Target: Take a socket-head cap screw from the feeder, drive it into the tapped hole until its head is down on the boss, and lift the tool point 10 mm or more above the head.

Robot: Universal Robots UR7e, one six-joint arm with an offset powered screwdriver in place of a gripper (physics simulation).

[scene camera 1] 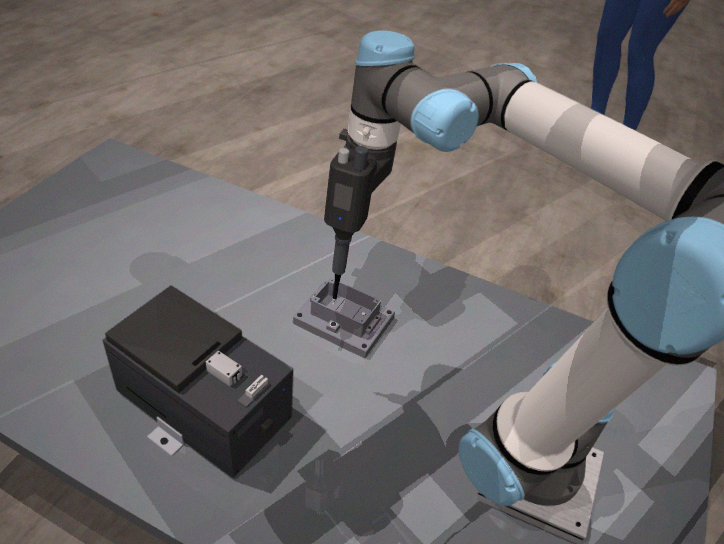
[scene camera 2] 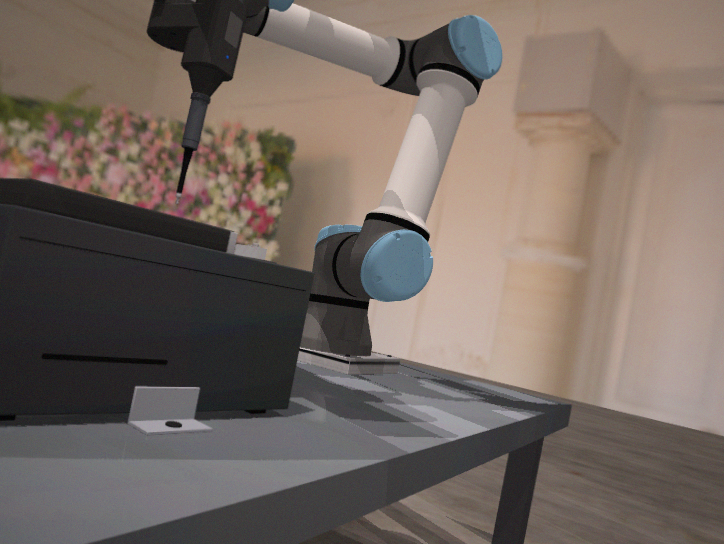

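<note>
My screwdriver [scene camera 1: 335, 295] [scene camera 2: 179, 191] points down, tilted a little in both views. A small silvery screw [scene camera 1: 334, 302] [scene camera 2: 177, 199] sits at the tip of its dark bit. In scene camera 1 the tip appears over the inside of the grey open-topped housing [scene camera 1: 345, 317], near its left end; its exact height there is hard to tell. The housing has corner bosses and a small lug at its front. Which hole is the tapped one cannot be told. The dark feeder [scene camera 1: 173, 334] [scene camera 2: 146, 315] stands apart from the tool, with a small white pick-up block [scene camera 1: 256, 386] on top.
The housing stands on a grey base plate [scene camera 1: 310, 321]. A white box [scene camera 1: 224, 366] sits on the feeder. A light angle bracket [scene camera 1: 165, 439] [scene camera 2: 165, 403] stands at the feeder's side. The arm's base plate [scene camera 1: 576, 505] is at the right. A person's legs [scene camera 1: 614, 64] show beyond the table.
</note>
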